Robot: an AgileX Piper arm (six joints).
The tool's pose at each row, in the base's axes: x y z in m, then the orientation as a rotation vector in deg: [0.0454, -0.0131, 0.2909, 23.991, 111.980, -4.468]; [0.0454, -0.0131, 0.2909, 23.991, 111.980, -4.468]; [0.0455, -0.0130, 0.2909, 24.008, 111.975, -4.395]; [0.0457, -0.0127, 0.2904, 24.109, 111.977, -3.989]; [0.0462, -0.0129, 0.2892, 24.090, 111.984, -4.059]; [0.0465, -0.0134, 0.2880, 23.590, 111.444, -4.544]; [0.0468, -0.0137, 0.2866, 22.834, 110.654, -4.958]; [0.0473, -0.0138, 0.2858, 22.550, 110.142, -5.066]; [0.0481, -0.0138, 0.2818, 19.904, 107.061, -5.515]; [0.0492, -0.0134, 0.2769, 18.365, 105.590, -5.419]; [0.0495, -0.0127, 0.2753, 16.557, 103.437, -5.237]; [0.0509, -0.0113, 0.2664, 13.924, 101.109, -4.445]
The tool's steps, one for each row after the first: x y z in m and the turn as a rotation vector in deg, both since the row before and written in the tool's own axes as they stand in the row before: [0.0000, 0.0000, 0.0000, 0.000, 0.000, 0.000]; [0.0000, 0.0001, 0.0001, -0.043, 0.007, 0.046]; [0.0005, 0.0003, 0.0003, -0.234, 0.068, 0.254]; [0.0008, -0.0002, 0.0010, 0.040, -0.005, -0.046]; [0.0008, -0.0005, 0.0009, 0.052, -0.657, -0.475]; [0.0011, -0.0004, 0.0009, -0.140, -0.926, -0.579]; [0.0005, 0.0000, 0.0008, -0.102, -0.552, -0.161]; [0.0034, -0.0002, 0.0022, -1.215, -3.414, -1.535]; [0.0044, 0.0002, 0.0025, -0.940, -1.624, -0.779]; [0.0016, 0.0006, 0.0006, -1.179, -2.310, -0.831]; [0.0085, 0.0009, 0.0033, -2.062, -2.501, -1.057]
